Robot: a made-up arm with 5 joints. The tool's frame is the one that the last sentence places.
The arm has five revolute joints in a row. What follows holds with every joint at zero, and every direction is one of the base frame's. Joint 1 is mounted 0.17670 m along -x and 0.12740 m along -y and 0.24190 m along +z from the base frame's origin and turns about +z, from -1.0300 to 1.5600 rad. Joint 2 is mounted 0.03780 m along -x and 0.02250 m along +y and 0.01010 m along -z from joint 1 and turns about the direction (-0.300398, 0.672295, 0.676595), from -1.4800 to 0.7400 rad. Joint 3 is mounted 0.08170 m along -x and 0.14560 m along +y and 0.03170 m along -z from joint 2 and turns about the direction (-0.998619, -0.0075, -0.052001), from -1.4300 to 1.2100 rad. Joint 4 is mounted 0.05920 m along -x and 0.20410 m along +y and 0.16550 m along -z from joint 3 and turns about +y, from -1.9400 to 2.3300 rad. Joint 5 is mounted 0.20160 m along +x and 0.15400 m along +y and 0.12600 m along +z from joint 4 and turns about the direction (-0.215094, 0.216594, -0.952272), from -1.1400 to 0.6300 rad. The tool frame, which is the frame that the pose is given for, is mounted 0.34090 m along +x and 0.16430 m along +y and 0.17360 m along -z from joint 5; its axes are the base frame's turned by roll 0.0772, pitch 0.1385 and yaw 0.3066 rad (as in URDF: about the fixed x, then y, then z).
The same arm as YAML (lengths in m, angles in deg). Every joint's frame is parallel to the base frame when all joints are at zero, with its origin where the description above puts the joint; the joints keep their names.
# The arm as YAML. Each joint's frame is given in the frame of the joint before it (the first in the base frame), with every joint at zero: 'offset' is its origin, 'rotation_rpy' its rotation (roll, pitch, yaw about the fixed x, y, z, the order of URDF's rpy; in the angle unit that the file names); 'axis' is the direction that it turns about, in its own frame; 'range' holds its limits. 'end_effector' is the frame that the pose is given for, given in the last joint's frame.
length_unit: m
angle_unit: deg
chain:
  - id: joint 1
    offset: [-0.1767, -0.1274, 0.2419]
    rotation_rpy: [0.0, 0.0, 0.0]
    axis: "+z"
    range: [-59.01, 89.38]
  - id: joint 2
    offset: [-0.0378, 0.0225, -0.0101]
    rotation_rpy: [0.0, 0.0, 0.0]
    axis: [-0.300398, 0.672295, 0.676595]
    range: [-84.8, 42.4]
  - id: joint 3
    offset: [-0.0817, 0.1456, -0.0317]
    rotation_rpy: [0.0, 0.0, 0.0]
    axis: [-0.998619, -0.0075, -0.052001]
    range: [-81.93, 69.33]
  - id: joint 4
    offset: [-0.0592, 0.2041, -0.1655]
    rotation_rpy: [0.0, 0.0, 0.0]
    axis: "+y"
    range: [-111.15, 133.5]
  - id: joint 5
    offset: [0.2016, 0.154, 0.126]
    rotation_rpy: [0.0, 0.0, 0.0]
    axis: [-0.215094, 0.216594, -0.952272]
    range: [-65.32, 36.1]
end_effector:
  offset: [0.3409, 0.1643, -0.1736]
  rotation_rpy: [4.42, 7.94, 17.57]

